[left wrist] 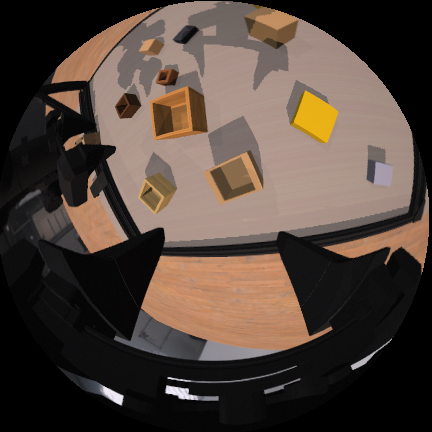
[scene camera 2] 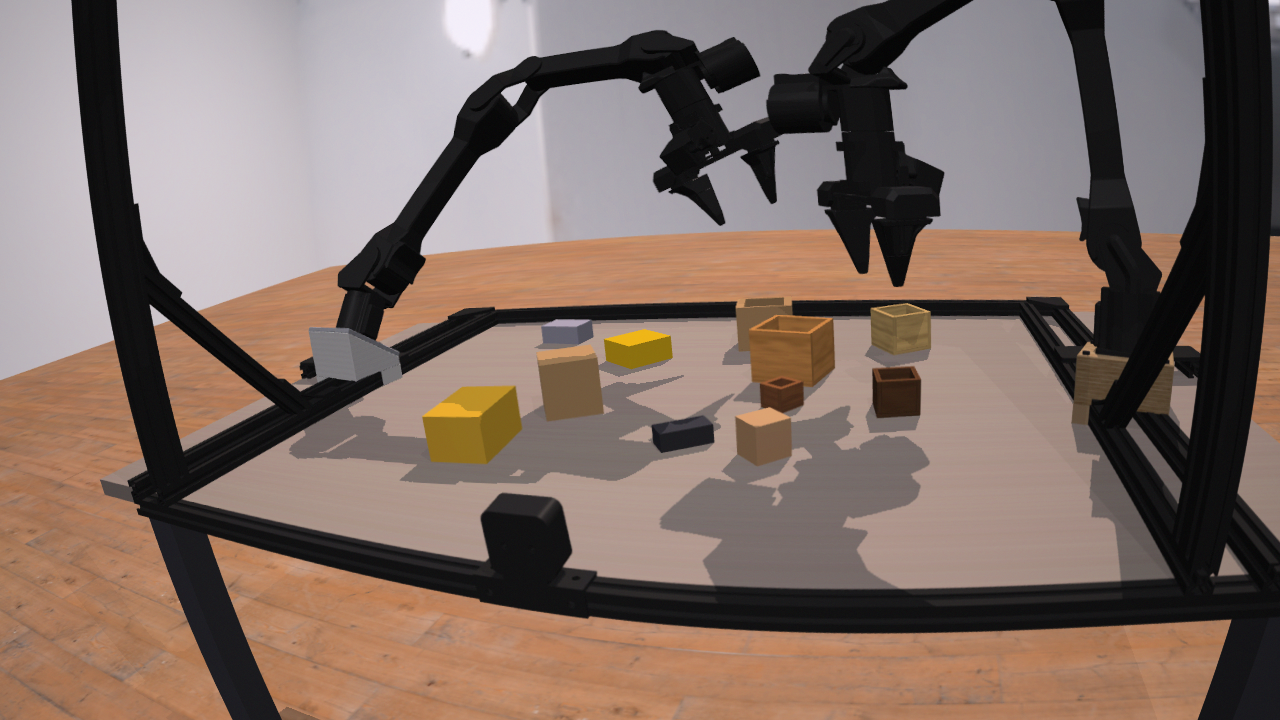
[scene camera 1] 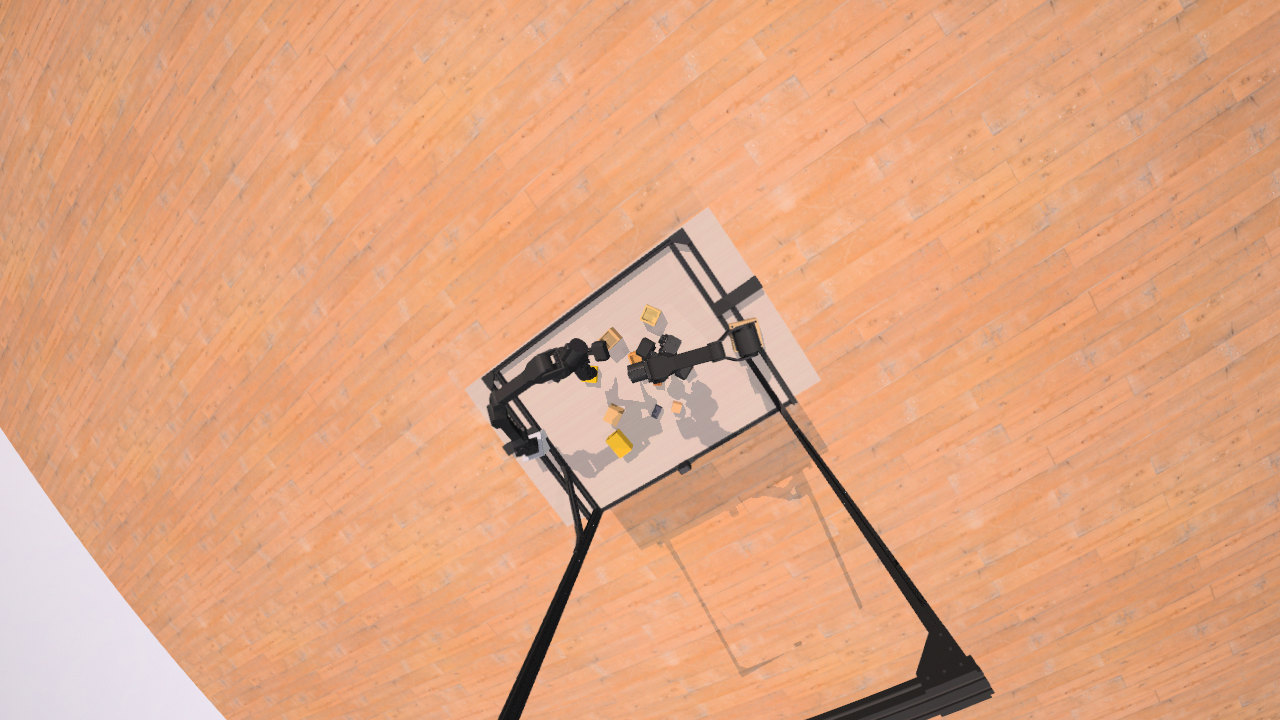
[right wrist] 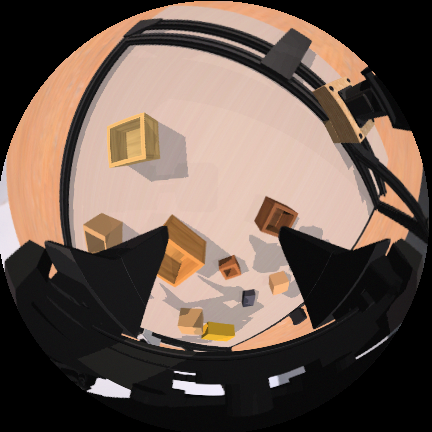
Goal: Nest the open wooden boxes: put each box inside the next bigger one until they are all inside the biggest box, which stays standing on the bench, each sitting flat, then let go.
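Places are measured from the left arm's base along level axes (x left, y back, z up), in metres.
Pixels of known places: left gripper, fingertip midpoint: (left wrist: 222, 235) (scene camera 2: 748, 214) (scene camera 1: 595, 343); right gripper, fingertip midpoint: (left wrist: 103, 135) (scene camera 2: 879, 279) (right wrist: 225, 232); left arm's base, origin of the base link: (scene camera 2: 353, 339) (scene camera 1: 531, 446); right arm's base, origin of the base link: (scene camera 2: 1127, 352) (right wrist: 354, 104).
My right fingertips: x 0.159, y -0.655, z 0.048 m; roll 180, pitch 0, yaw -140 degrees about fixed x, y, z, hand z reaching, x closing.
Note:
For each thing: its top centre in the pictures, then the offset to it from my right fingertips.
- orange-brown box, middle of its top: (scene camera 2: 792, 323) (right wrist: 167, 263) (left wrist: 168, 113) (scene camera 1: 640, 361) dx +0.003, dy +0.106, dz -0.052 m
- tan box, middle of its top: (scene camera 2: 764, 302) (left wrist: 231, 179) (right wrist: 94, 246) (scene camera 1: 608, 340) dx +0.119, dy +0.186, dz -0.055 m
- pale yellow-wood box, middle of its top: (scene camera 2: 900, 309) (right wrist: 123, 140) (left wrist: 149, 196) (scene camera 1: 650, 315) dx +0.143, dy +0.009, dz -0.063 m
- dark brown box, middle of its top: (scene camera 2: 896, 373) (right wrist: 280, 221) (left wrist: 121, 105) dx -0.082, dy -0.035, dz -0.074 m
- red-brown box, middle of its top: (scene camera 2: 781, 382) (right wrist: 230, 271) (left wrist: 162, 75) dx -0.097, dy +0.082, dz -0.085 m
- large yellow block, middle of its top: (scene camera 2: 469, 400) (right wrist: 217, 337) (scene camera 1: 618, 445) dx -0.277, dy +0.319, dz -0.065 m
- tall tan block, middle of its top: (scene camera 2: 565, 354) (right wrist: 190, 330) (scene camera 1: 612, 417) dx -0.158, dy +0.289, dz -0.052 m
- flat yellow block, middle of its top: (scene camera 2: 637, 337) (left wrist: 316, 115) dx +0.024, dy +0.318, dz -0.082 m
- lavender block, middle of its top: (scene camera 2: 566, 323) (left wrist: 383, 174) dx +0.093, dy +0.476, dz -0.085 m
- black block, middle of its top: (scene camera 2: 682, 424) (right wrist: 248, 300) (left wrist: 183, 32) (scene camera 1: 656, 412) dx -0.209, dy +0.133, dz -0.092 m
- light wood block, middle of its top: (scene camera 2: 763, 417) (right wrist: 280, 288) (left wrist: 146, 44) (scene camera 1: 676, 408) dx -0.216, dy +0.052, dz -0.076 m
Five open wooden boxes stand apart. The orange-brown box (scene camera 1: 634, 357) (scene camera 2: 792, 358) (left wrist: 197, 112) (right wrist: 192, 240) looks biggest. A tan box (scene camera 2: 747, 333) (left wrist: 254, 172) (right wrist: 104, 226) stands behind it in scene camera 2. A pale yellow-wood box (scene camera 1: 650, 315) (scene camera 2: 902, 333) (left wrist: 164, 188) (right wrist: 151, 140) stands back right there. A dark brown box (scene camera 2: 896, 395) (left wrist: 131, 105) (right wrist: 266, 212) and the smallest, a red-brown box (scene camera 2: 781, 395) (left wrist: 172, 76) (right wrist: 229, 261), stand nearer the front. My left gripper (scene camera 2: 748, 213) (left wrist: 222, 235) and right gripper (scene camera 2: 880, 278) (right wrist: 224, 229) are open, empty, high above the bench.
Solid blocks stand among the boxes: a large yellow block (scene camera 2: 469, 431), a tall tan block (scene camera 2: 570, 386), a flat yellow block (scene camera 2: 638, 348), a lavender block (scene camera 2: 566, 332), a black block (scene camera 2: 682, 434) and a light wood block (scene camera 2: 763, 437). A black frame (scene camera 2: 760, 610) edges the bench.

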